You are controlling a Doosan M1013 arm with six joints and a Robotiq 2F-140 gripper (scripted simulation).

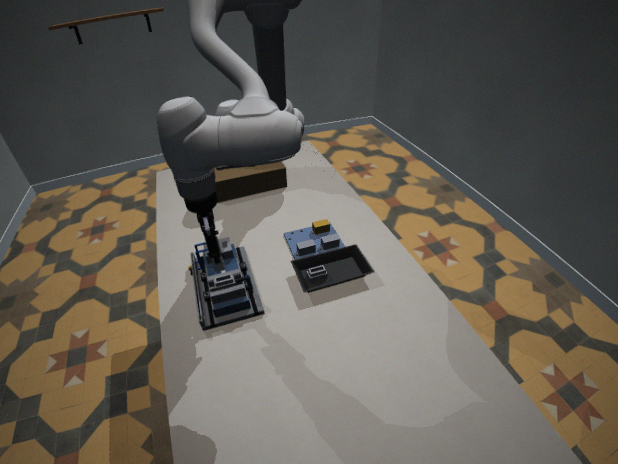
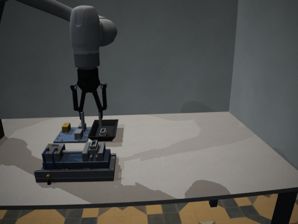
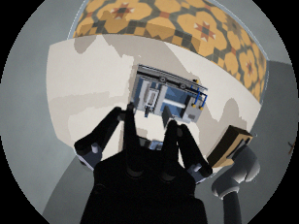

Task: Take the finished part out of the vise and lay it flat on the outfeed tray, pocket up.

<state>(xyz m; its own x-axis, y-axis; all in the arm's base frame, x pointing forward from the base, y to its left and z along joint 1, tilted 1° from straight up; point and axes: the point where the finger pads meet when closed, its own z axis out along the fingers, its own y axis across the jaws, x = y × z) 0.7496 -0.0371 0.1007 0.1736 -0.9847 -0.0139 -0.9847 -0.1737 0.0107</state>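
The blue vise body lies 17 cm below my hand, 7 cm behind it and 1 cm to the right of it. From my hand the other things lie so: yellow block: 35 cm to the left, 28 cm behind, 19 cm below; then blue-hosed cylinder: 16 cm behind, 14 cm below, 3 cm to the right; then blue plate: 31 cm to the left, 22 cm behind, 21 cm below.
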